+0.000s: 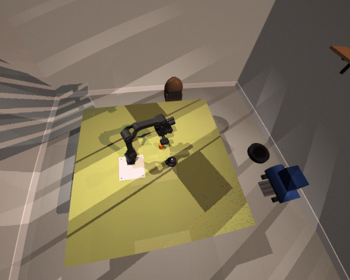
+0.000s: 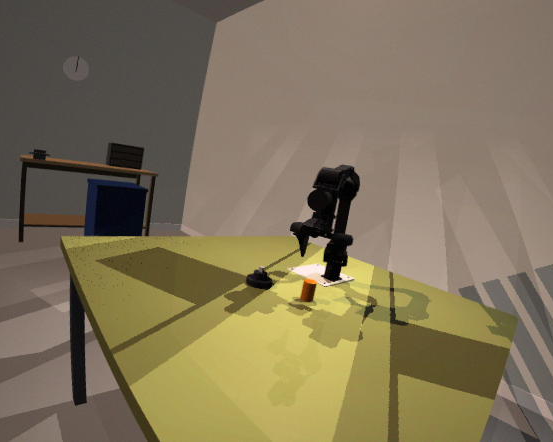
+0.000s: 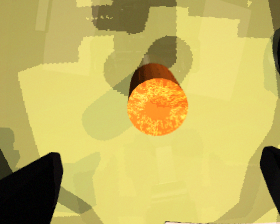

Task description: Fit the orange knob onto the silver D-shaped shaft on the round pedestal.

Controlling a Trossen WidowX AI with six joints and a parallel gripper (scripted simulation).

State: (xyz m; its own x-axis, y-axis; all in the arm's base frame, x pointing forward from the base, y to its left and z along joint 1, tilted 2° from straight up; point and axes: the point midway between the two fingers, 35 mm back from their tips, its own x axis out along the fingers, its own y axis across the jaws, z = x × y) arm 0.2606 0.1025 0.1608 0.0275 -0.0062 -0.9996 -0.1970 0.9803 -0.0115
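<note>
Now: the orange knob 80 mm below my gripper tip. Round my gripper tip: round black pedestal: 150 mm to the right, 100 mm below, 70 mm ahead.
</note>
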